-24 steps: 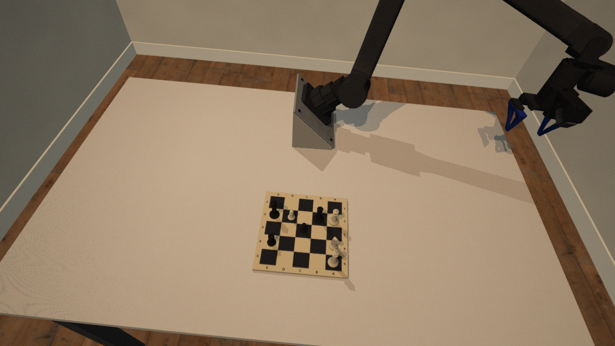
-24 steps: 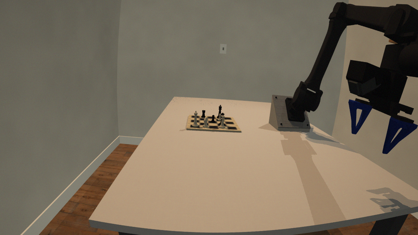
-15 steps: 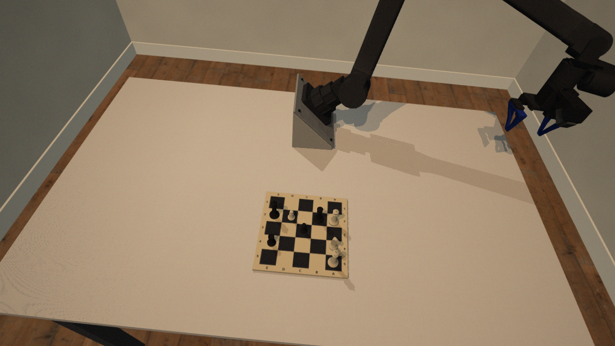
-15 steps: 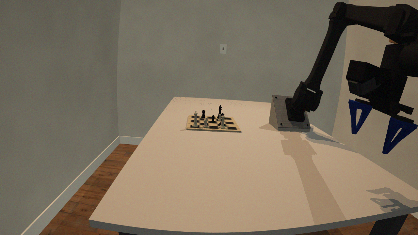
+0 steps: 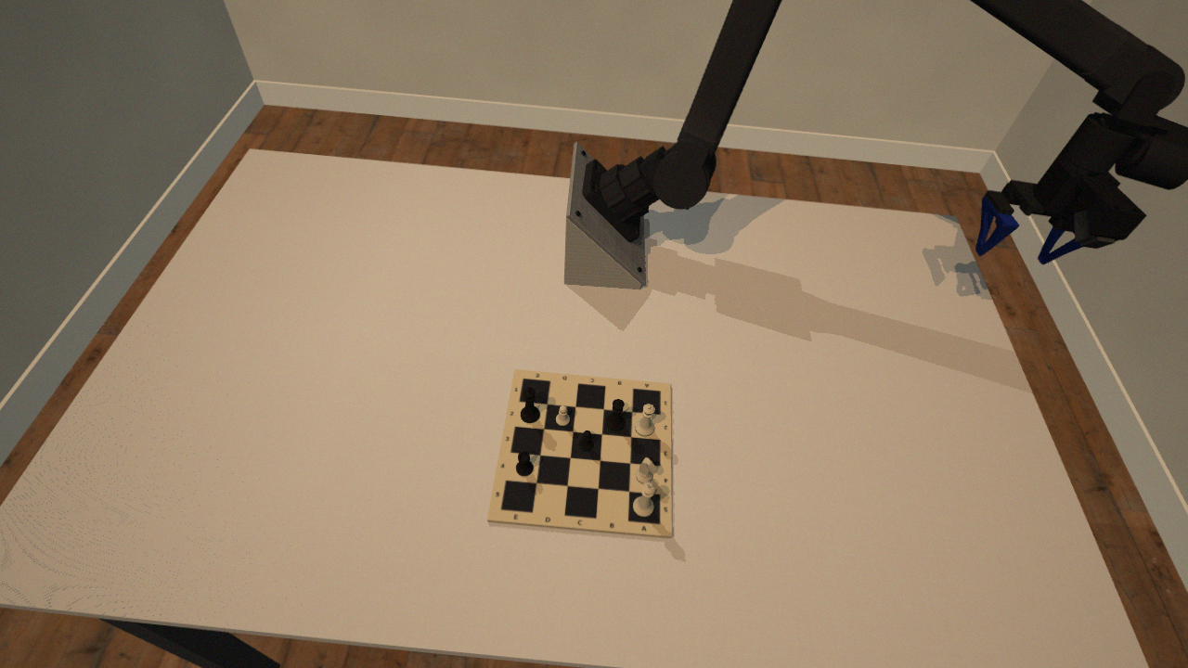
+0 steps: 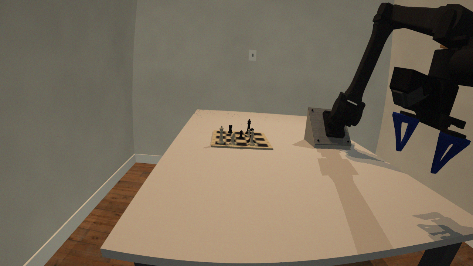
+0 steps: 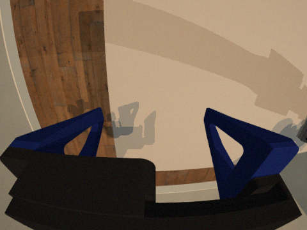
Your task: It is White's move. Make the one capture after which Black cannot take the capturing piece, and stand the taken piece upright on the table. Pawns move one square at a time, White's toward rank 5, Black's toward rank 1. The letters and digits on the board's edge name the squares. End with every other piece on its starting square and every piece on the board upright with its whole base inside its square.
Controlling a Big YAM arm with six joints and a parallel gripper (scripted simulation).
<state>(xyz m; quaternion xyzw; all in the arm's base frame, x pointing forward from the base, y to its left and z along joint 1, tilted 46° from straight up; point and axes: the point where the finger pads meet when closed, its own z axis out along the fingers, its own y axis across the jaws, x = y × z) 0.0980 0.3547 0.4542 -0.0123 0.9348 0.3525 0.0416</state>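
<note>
Right now my hand is 57 cm to the left of the black pawn, 29 cm short of it and 13 cm above it. From my hand the other things lie so: white pawn (60 cm to the right, 26 cm ahead, 13 cm below); then white king (49 cm to the right, 37 cm ahead, 11 cm below); then chessboard (57 cm to the right, 29 cm ahead, 14 cm below).
</note>
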